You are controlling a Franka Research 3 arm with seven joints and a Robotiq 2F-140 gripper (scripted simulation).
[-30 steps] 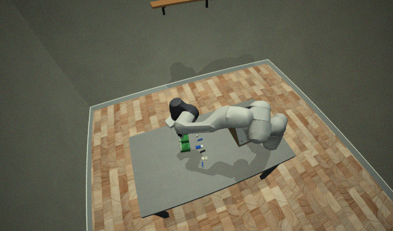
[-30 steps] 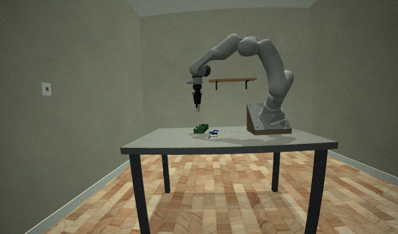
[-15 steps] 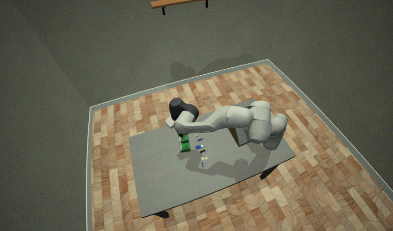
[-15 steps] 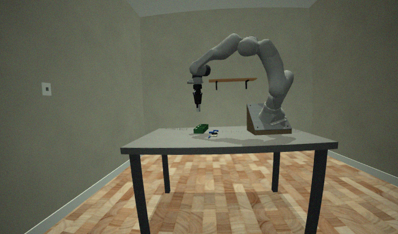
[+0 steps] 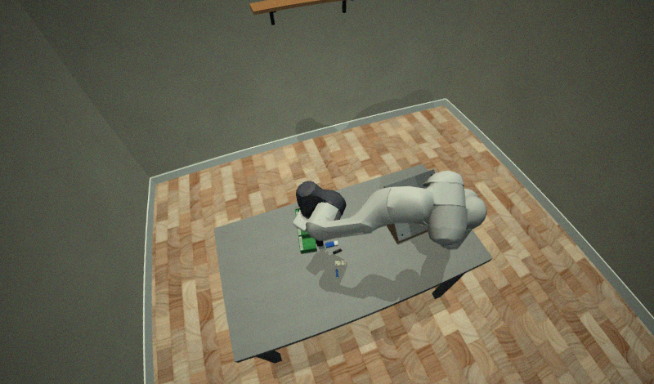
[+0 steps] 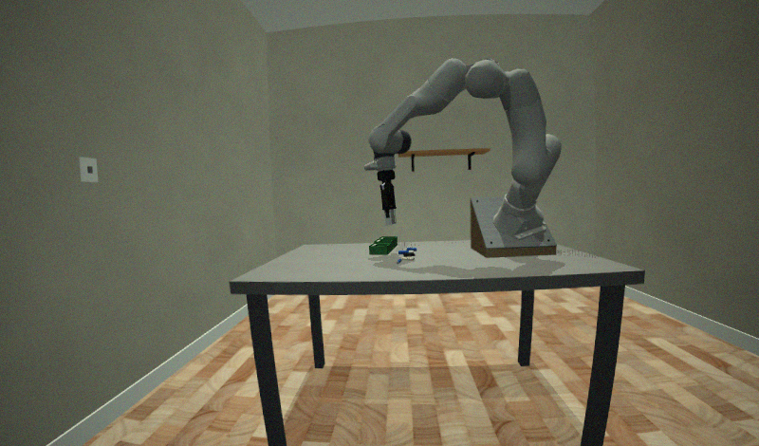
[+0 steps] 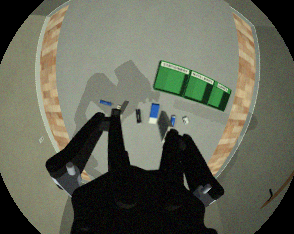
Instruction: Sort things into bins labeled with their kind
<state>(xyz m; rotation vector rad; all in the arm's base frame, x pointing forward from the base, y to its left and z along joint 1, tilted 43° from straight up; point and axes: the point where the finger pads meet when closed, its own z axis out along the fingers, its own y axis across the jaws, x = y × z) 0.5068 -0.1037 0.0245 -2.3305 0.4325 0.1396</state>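
My hand is 160 mm above the white thing, 90 mm to the right of it and 60 mm past it. From my hand the other things lie so: green bin (160 mm to the right, 140 mm below, 20 mm ahead); then blue-and-white piece (160 mm below, 70 mm behind, 20 mm to the right); then black piece (160 mm below, 70 mm behind, 30 mm to the left).
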